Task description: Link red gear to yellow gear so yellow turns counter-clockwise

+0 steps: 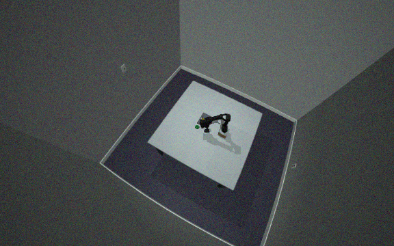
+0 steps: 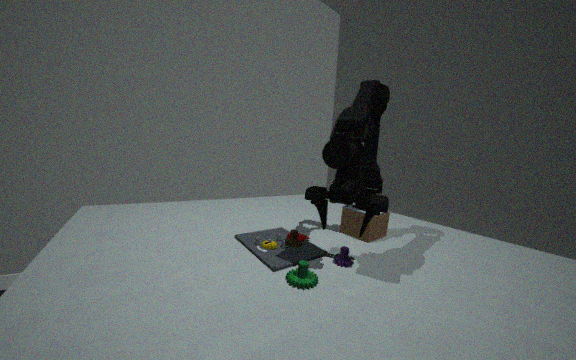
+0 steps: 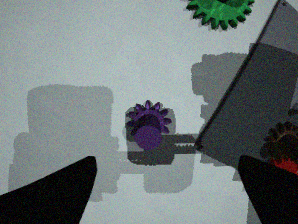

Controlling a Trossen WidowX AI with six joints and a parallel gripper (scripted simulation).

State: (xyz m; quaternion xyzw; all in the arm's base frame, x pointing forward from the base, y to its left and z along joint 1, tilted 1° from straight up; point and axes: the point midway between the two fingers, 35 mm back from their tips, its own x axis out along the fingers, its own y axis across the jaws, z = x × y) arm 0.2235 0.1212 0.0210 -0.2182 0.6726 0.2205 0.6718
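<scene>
My gripper tip is 1 cm past the purple gear, 1 cm to the right of it and 6 cm above it. Round my gripper tip: yellow gear 13 cm ahead, 12 cm to the right, 6 cm below; green gear 13 cm ahead, 3 cm to the left, 6 cm below; red gear 3 cm ahead, 15 cm to the right, 6 cm below.
</scene>
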